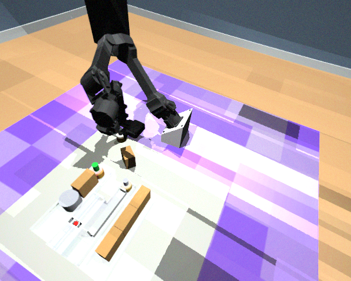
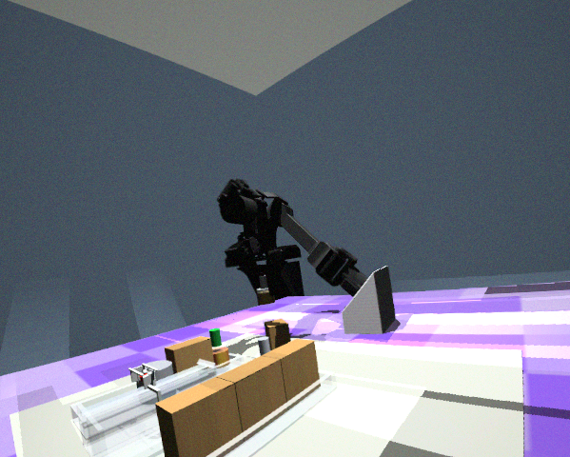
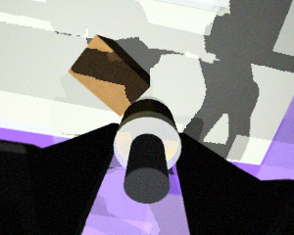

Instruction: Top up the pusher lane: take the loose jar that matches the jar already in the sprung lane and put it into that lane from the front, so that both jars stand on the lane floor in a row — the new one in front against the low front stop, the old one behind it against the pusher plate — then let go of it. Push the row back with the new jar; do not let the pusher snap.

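Right now the lane is 270 mm ahead of my gripper tip, 100 mm below it and 90 mm to the left of it. From my gripper tip the other things lie so: grey cylinder: 260 mm ahead, 90 mm below, 10 mm to the right; then red mark: 300 mm ahead, 80 mm to the left, 50 mm below.
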